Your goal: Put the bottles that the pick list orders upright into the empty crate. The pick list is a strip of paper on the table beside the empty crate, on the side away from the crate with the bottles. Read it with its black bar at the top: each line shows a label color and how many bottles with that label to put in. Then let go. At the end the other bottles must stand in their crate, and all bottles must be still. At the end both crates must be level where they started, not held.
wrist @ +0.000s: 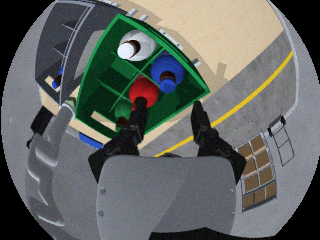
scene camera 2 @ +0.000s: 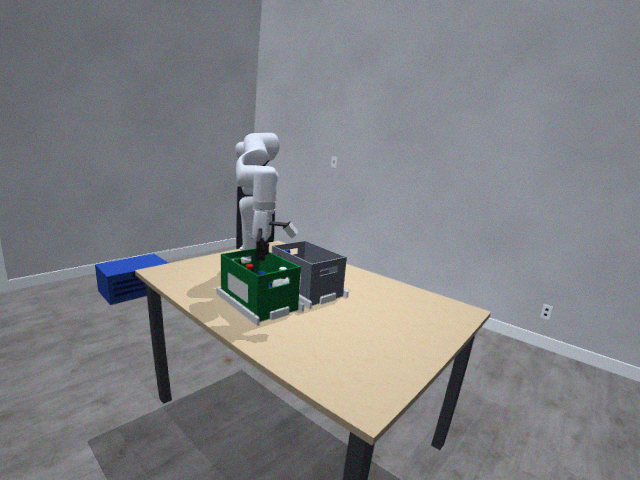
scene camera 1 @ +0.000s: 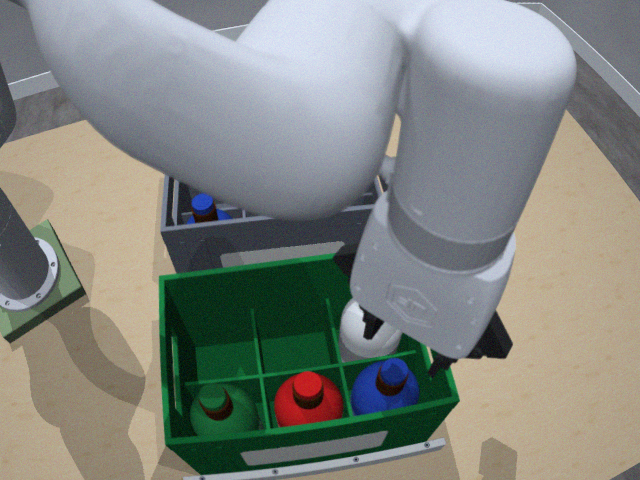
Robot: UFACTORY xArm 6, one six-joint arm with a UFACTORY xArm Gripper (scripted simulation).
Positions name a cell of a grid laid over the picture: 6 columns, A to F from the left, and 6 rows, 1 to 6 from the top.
Scene:
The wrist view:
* gripper: D3
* green crate: B2
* blue bottle: D2
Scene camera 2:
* gripper: C4
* green crate: C4
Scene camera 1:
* gripper: D5
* green crate: B4
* blue bottle: B3
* grey crate: B4
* white bottle: D5
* blue bottle: D5

